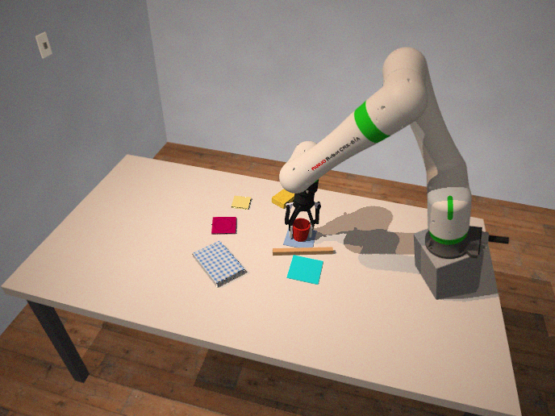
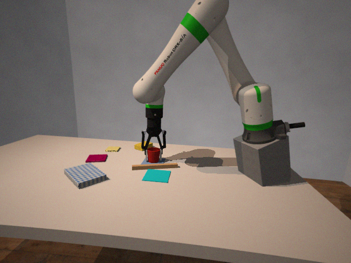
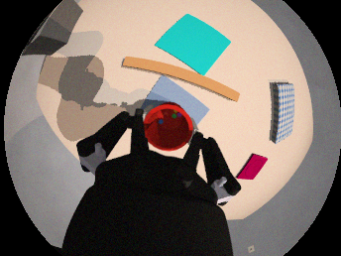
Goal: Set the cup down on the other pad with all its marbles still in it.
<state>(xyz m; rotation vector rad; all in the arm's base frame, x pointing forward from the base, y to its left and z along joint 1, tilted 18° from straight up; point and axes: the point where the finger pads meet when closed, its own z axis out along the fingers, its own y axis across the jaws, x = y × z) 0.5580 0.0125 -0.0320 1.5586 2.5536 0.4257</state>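
Now: hand 8 cm past the cyan pad, 15 cm to the right of it and 5 cm above it. The rest, counted from my hand: red cup (2 cm below); then wooden rail (4 cm behind, 8 cm to the left, 4 cm below).
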